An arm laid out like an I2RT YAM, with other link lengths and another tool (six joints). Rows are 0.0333 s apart.
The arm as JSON. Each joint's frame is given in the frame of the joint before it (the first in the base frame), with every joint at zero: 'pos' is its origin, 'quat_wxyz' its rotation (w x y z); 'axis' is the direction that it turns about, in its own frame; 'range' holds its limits. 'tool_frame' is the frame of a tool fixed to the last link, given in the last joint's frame.
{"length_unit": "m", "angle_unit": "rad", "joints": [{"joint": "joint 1", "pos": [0.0, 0.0, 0.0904], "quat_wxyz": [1.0, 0.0, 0.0, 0.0], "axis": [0.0, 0.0, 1.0], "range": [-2.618, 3.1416]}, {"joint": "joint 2", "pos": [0.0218, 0.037, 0.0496], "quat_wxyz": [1.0, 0.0, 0.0, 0.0], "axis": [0.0, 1.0, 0.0], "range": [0.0, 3.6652]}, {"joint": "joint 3", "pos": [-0.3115, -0.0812, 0.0], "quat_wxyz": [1.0, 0.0, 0.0, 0.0], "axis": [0.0, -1.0, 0.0], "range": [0.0, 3.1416]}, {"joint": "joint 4", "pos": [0.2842, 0.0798, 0.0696], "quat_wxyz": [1.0, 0.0, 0.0, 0.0], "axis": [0.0, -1.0, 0.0], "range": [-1.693, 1.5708]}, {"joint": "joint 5", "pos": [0.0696, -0.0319, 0.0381], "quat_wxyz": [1.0, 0.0, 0.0, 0.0], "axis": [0.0, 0.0, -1.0], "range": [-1.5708, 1.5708]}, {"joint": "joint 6", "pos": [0.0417, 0.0, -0.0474], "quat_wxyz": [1.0, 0.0, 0.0, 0.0], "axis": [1.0, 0.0, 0.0], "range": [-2.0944, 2.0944]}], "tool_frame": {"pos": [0.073, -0.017, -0.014], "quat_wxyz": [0.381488, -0.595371, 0.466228, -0.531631]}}
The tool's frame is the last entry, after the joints.
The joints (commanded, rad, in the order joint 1, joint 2, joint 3, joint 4, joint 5, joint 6), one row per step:
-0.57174, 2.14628, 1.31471, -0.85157, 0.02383, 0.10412
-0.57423, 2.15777, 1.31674, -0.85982, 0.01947, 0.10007
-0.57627, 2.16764, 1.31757, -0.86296, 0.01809, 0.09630
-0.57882, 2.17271, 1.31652, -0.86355, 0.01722, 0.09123
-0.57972, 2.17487, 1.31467, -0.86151, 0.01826, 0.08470
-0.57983, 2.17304, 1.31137, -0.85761, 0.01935, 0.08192
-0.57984, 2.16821, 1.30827, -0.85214, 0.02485, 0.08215
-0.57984, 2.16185, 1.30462, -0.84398, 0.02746, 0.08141
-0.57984, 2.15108, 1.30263, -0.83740, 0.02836, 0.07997
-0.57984, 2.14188, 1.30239, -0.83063, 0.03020, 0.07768
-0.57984, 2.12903, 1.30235, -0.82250, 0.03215, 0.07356
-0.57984, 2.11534, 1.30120, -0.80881, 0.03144, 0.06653
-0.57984, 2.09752, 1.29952, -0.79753, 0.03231, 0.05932
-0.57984, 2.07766, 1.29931, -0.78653, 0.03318, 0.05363
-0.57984, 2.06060, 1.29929, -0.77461, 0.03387, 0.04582
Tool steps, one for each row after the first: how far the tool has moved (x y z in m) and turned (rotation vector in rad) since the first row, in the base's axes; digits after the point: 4 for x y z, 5 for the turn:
-0.0017, 0.0005, -0.0035, 0.01370, 0.01234, 0.00100
-0.0030, 0.0005, -0.0068, 0.02193, 0.02161, 0.00250
-0.0043, 0.0002, -0.0089, 0.02696, 0.02645, 0.00484
-0.0049, -0.0001, -0.0101, 0.02799, 0.02830, 0.01054
-0.0053, -0.0001, -0.0102, 0.02608, 0.02672, 0.01334
-0.0053, -0.0008, -0.0092, 0.01753, 0.02376, 0.01382
-0.0048, -0.0015, -0.0080, 0.00944, 0.01611, 0.01488
-0.0037, -0.0024, -0.0047, 0.00034, 0.00376, 0.01640
-0.0022, -0.0037, -0.0017, -0.00967, -0.00839, 0.01886
-0.0002, -0.0054, 0.0028, -0.02253, -0.02484, 0.02310
0.0025, -0.0072, 0.0071, -0.03597, -0.04716, 0.02998
0.0048, -0.0089, 0.0131, -0.05153, -0.06948, 0.03718
0.0075, -0.0109, 0.0203, -0.06917, -0.09434, 0.04283
0.0102, -0.0129, 0.0265, -0.08574, -0.11780, 0.05059

